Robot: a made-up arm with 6 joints. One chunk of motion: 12 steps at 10 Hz.
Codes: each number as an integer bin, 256 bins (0 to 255) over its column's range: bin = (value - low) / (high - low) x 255, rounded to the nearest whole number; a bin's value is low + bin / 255 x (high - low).
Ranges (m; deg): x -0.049..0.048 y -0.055..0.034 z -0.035..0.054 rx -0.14..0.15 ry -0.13..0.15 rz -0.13..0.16
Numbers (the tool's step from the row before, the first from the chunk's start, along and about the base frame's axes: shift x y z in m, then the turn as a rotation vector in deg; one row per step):
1: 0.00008 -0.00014 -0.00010 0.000 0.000 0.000
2: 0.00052 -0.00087 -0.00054 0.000 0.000 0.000
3: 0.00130 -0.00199 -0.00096 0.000 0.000 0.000
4: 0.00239 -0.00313 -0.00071 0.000 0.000 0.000
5: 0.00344 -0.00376 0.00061 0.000 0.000 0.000
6: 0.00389 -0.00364 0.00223 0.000 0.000 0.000
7: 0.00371 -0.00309 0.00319 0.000 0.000 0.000
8: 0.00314 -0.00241 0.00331 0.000 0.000 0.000
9: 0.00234 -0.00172 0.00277 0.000 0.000 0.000
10: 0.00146 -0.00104 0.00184 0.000 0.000 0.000
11: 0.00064 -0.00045 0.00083 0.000 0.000 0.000
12: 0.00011 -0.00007 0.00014 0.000 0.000 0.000
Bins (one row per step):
1: 129 157 100 123 118 114
2: 130 155 99 123 118 114
3: 132 152 98 123 118 114
4: 135 149 98 123 118 114
5: 138 147 102 123 118 114
6: 139 147 107 123 118 114
7: 139 149 109 123 118 114
8: 137 151 110 123 118 114
9: 135 153 108 123 118 114
10: 133 155 106 123 118 114
11: 130 156 103 123 118 114
12: 129 157 101 123 118 114

